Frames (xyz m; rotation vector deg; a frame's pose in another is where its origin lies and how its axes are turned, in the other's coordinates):
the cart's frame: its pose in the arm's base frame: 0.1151 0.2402 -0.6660 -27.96 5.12 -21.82
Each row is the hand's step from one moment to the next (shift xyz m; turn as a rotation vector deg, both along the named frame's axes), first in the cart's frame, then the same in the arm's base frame.
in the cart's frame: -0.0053 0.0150 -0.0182 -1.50 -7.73 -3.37
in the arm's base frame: -0.0030 0.0062 -0.0232 -4.57 -7.21 0.68
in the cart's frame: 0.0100 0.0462 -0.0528 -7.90 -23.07 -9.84
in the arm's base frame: 0.0156 0.0106 -0.0683 -16.76 -20.14 2.20
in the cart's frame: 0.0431 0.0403 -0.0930 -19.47 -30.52 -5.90
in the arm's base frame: 0.0373 -0.0244 -0.1007 -29.29 -20.11 9.12
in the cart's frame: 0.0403 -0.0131 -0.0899 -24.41 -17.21 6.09
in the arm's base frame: 0.0173 -0.0655 -0.0727 -27.32 -2.12 13.36
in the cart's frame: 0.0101 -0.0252 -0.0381 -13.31 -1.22 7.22
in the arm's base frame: -0.0057 -0.0411 -0.0216 -11.48 7.21 6.85
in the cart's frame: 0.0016 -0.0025 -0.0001 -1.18 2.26 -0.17
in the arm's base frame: 0.0006 -0.0027 0.0011 -0.36 2.21 -1.23
